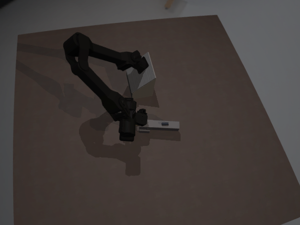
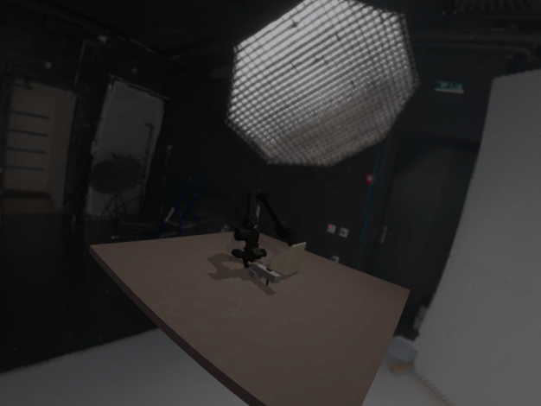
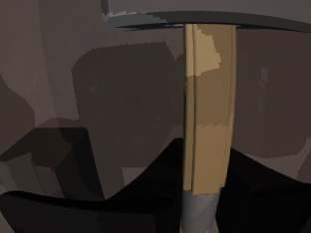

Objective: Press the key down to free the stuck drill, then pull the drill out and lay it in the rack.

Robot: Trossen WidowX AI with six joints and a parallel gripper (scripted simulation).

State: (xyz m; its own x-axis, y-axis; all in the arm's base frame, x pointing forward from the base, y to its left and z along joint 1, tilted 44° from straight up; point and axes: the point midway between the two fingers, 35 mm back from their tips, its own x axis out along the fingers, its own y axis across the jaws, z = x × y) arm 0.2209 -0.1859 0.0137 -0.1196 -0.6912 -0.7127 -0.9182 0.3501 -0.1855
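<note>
The drill lies 10 mm ahead of my gripper tip, 40 mm to the left of it and 40 mm above it. Also, from my gripper tip: dark key: 60 mm ahead, 160 mm to the left, 40 mm above; grey rack: 80 mm behind, 10 mm above; long pale grey block: 50 mm ahead, 130 mm to the left, 40 mm above.
</note>
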